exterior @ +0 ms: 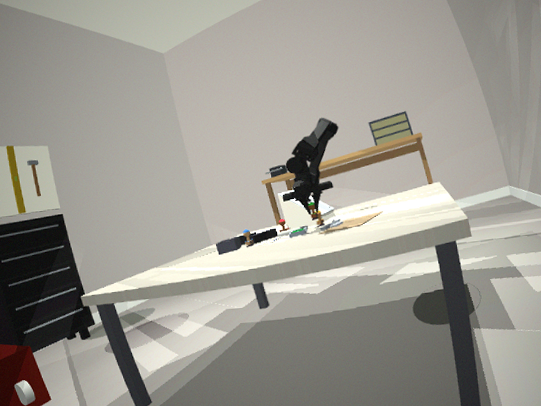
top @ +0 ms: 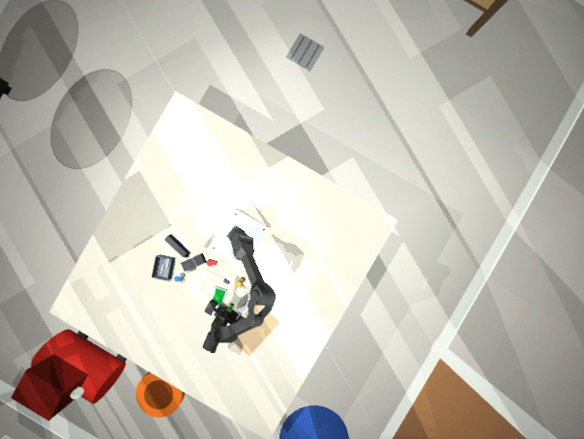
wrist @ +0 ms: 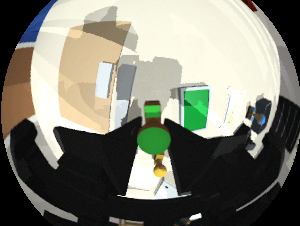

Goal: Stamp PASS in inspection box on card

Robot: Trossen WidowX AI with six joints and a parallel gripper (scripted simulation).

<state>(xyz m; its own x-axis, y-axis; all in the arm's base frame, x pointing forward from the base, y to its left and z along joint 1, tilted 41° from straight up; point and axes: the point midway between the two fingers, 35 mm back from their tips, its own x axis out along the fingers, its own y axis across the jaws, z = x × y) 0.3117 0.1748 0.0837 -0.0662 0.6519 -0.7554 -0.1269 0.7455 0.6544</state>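
My gripper tip is 80 mm to the left of the green ink pad, 60 mm above it and 10 mm short of it. The rest, counted from my gripper tip: red-knobbed stamp 210 mm to the right, 110 mm behind, 40 mm below; then yellow-knobbed stamp 120 mm behind, 40 mm to the right, 40 mm below; then green-knobbed stamp right at my gripper tip.
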